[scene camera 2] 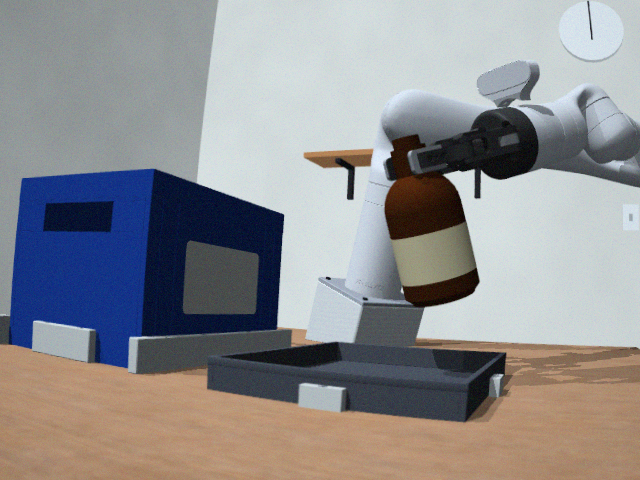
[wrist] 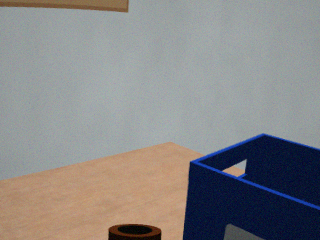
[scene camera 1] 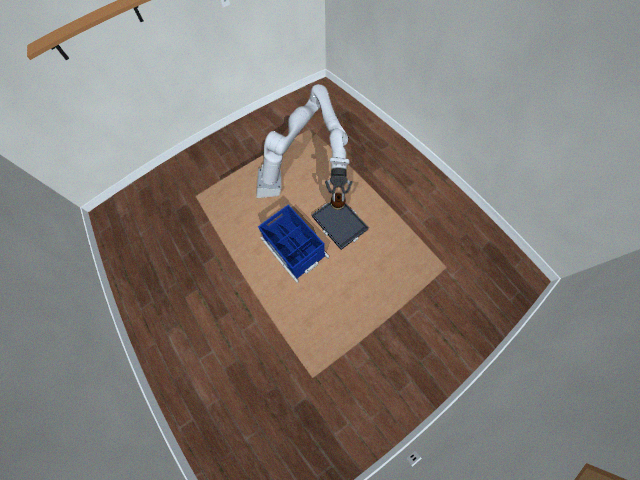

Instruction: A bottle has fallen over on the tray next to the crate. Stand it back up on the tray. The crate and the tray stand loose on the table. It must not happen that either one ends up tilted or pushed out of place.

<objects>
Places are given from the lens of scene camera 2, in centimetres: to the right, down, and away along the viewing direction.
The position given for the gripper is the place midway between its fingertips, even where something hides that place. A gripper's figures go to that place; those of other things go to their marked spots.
gripper (scene camera 2: 398,166): 7, -7, 53
bottle (scene camera 2: 429,234): 10, 0, 51
tray (scene camera 2: 452,396): 8, 10, 35
blue crate (scene camera 2: 179,258): -13, 2, 53
The marked spots on the blue crate and the tray are 29 cm apart.
</objects>
